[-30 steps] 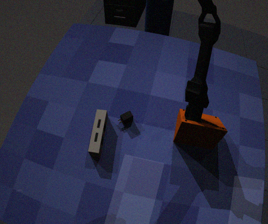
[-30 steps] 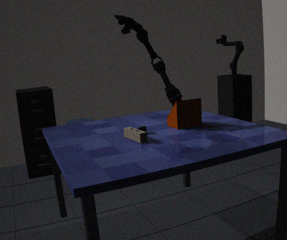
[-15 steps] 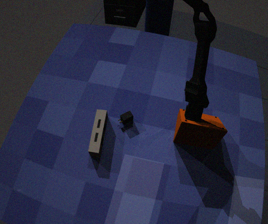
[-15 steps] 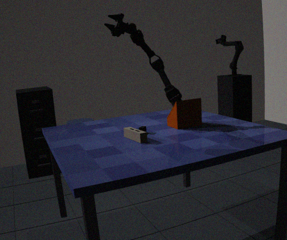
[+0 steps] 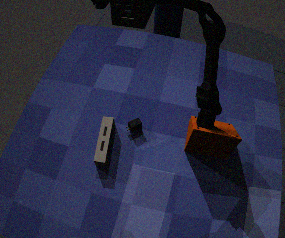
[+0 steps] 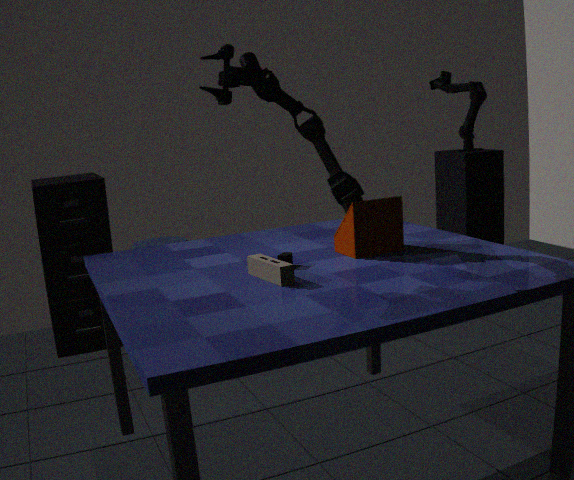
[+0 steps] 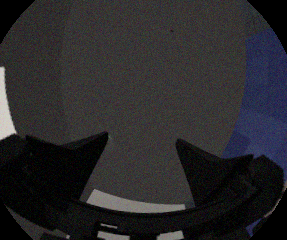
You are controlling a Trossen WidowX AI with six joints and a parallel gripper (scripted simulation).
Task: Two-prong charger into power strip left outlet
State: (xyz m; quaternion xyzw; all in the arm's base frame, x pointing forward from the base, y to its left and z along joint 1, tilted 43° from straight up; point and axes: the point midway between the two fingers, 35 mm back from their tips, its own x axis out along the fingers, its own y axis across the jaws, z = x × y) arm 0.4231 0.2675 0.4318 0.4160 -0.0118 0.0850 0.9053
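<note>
Now: gripper tip 190 mm past the two-prong charger, 110 mm to the right of it and 610 mm above it.
</note>
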